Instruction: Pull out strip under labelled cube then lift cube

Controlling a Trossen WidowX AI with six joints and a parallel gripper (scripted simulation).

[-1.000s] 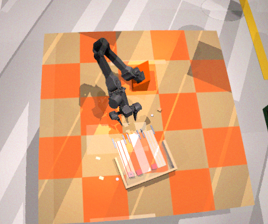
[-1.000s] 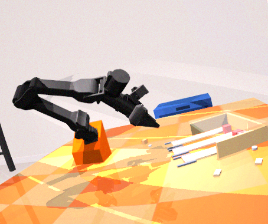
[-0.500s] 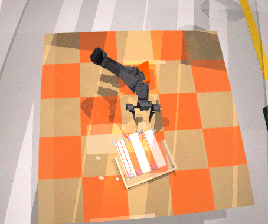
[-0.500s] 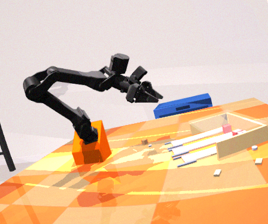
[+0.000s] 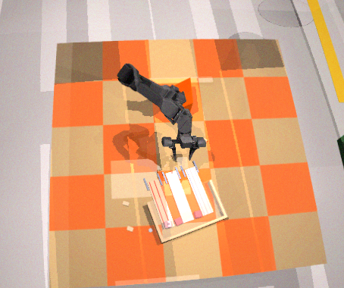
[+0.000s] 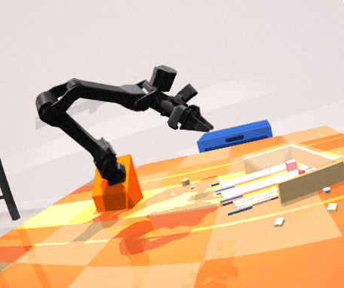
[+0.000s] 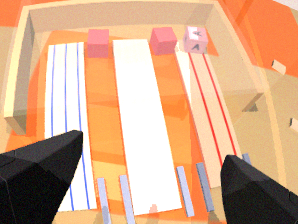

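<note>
Now: the red-lined strip 19 cm below my gripper tip, 14 cm ahead of it and 11 cm to the right of it.
</note>
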